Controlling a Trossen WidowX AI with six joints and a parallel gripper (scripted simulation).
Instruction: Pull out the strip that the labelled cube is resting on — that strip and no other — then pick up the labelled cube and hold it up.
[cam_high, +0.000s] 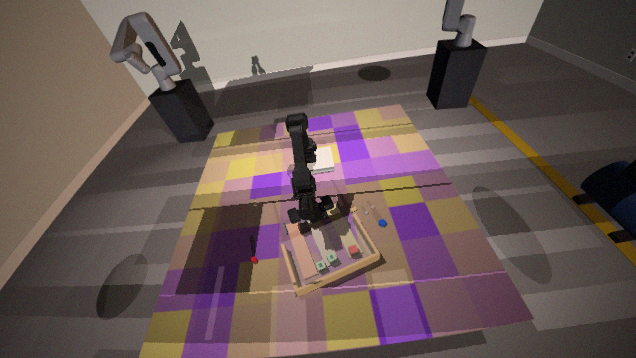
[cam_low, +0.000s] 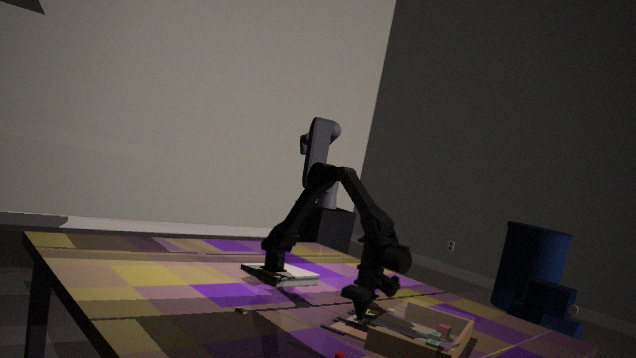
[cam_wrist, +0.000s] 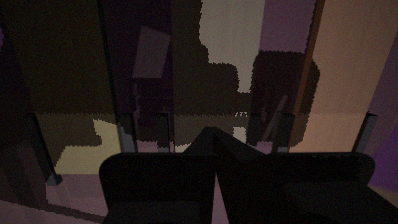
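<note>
Now: the pale strip 90 mm ahead of my gripper tip and 40 mm to the left of it. The rest, counted from my gripper tip: blue block: 30 mm ahead, 290 mm to the left; red block: 180 mm ahead, 230 mm to the right, 10 mm above.
</note>
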